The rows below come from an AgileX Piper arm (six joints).
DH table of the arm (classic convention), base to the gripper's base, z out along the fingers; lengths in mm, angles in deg. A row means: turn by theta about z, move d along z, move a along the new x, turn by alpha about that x. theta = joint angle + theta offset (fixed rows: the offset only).
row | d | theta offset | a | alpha
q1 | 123 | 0 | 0 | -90
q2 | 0 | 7.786 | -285 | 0
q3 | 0 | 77.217 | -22 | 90
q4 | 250.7 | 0 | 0 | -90
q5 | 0 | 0 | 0 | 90
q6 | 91 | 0 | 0 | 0
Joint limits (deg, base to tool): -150..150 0..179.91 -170..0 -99.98..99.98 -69.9..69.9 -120..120
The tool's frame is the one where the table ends.
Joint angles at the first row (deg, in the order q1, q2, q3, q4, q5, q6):
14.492 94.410 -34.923 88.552 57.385 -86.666
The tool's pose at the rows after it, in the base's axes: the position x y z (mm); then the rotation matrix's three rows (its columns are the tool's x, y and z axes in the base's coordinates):
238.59, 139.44, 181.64; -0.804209, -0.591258, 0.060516; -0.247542, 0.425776, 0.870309; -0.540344, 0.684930, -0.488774
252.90, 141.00, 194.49; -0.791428, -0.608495, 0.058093; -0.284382, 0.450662, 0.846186; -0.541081, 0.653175, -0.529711
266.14, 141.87, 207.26; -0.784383, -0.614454, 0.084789; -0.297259, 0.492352, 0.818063; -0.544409, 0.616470, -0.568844
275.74, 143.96, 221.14; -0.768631, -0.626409, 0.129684; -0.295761, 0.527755, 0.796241; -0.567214, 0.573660, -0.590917
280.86, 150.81, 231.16; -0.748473, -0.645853, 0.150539; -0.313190, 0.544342, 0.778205; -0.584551, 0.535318, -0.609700
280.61, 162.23, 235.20; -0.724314, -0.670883, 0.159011; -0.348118, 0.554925, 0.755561; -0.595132, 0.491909, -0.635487
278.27, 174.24, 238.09; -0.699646, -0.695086, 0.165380; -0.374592, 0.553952, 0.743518; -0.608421, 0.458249, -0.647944
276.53, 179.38, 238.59; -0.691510, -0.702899, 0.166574; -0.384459, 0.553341, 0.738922; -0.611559, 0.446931, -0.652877
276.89, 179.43, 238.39; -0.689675, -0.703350, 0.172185; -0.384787, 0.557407, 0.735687; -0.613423, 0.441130, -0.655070
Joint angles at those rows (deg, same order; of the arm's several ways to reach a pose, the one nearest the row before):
14.491 94.429 -40.224 82.422 56.592 -80.341
14.491 94.474 -45.336 76.480 55.860 -74.289
14.623 94.314 -49.774 71.684 54.219 -68.558
15.158 93.637 -53.200 68.584 52.103 -64.594
16.669 93.442 -56.008 65.674 50.422 -61.529
19.352 93.442 -57.634 62.703 47.980 -59.130
22.043 93.442 -58.647 61.012 45.800 -57.764
23.221 93.441 -58.884 60.386 44.874 -57.130
23.297 93.441 -58.883 60.182 44.453 -57.067

